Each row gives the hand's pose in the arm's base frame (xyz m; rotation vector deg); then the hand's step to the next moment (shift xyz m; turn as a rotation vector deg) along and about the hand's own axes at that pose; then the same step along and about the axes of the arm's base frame.
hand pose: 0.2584 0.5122 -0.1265 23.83 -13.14 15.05
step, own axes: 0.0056 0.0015 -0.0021 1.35 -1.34 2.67
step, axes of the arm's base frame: 0.0052 0.0034 0.0002 1.23 -2.04 2.25
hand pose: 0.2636 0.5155 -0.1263 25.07 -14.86 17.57
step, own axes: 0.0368 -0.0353 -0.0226 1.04 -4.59 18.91
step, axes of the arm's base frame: 0.0501 -0.0116 -0.0216 -0.85 -12.24 15.14
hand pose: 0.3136 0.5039 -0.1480 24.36 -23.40 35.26
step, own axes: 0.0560 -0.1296 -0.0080 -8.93 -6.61 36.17
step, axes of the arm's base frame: 0.1246 -0.0657 -0.0129 -11.10 -26.85 24.23
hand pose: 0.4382 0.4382 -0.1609 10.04 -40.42 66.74
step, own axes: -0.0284 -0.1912 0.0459 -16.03 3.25 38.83
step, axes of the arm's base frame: 0.1440 -0.1221 0.0618 -22.42 -29.62 19.88
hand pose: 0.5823 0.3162 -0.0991 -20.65 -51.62 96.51
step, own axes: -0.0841 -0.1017 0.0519 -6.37 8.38 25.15
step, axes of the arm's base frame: 0.0631 -0.0899 0.0897 -20.12 -15.93 9.21
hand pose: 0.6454 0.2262 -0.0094 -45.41 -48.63 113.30
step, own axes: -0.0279 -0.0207 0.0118 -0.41 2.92 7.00
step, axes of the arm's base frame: 0.0128 -0.0182 0.0292 -6.49 -3.51 1.80
